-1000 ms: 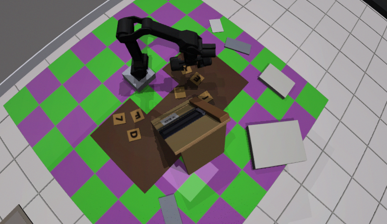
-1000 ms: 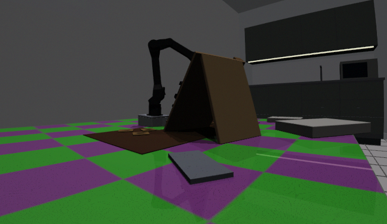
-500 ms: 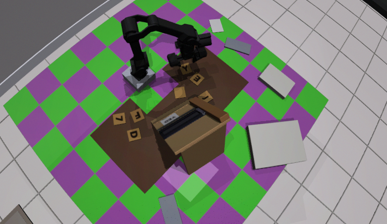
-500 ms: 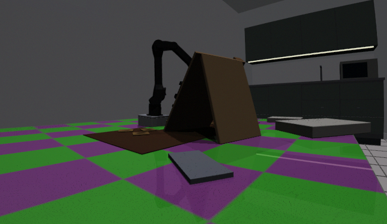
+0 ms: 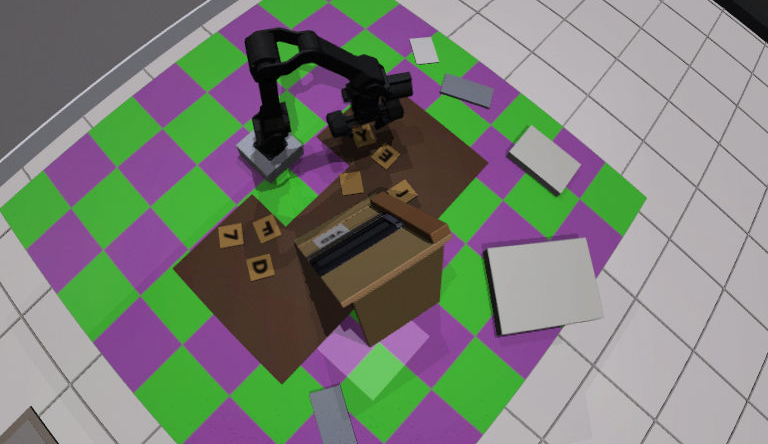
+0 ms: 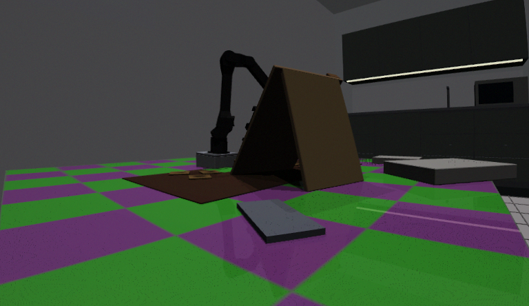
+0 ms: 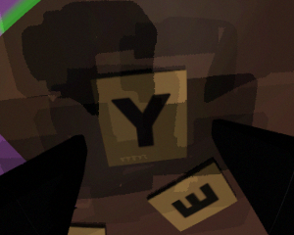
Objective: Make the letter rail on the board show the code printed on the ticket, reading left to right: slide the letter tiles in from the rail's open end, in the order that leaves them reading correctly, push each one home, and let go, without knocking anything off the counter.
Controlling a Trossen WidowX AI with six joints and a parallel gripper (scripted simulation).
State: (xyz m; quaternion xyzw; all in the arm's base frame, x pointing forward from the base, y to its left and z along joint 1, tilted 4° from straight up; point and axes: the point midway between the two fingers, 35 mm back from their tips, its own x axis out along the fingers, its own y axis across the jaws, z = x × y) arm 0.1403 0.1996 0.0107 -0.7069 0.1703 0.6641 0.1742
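Right now my gripper tip is 20 mm above the letter tile. The rest, counted from my gripper tip: brown mat (210 mm to the right, 60 mm ahead, 20 mm below); then pale card (350 mm to the left, 70 mm behind, 20 mm below); then white ticket (280 mm to the right, 140 mm ahead, 50 mm above).
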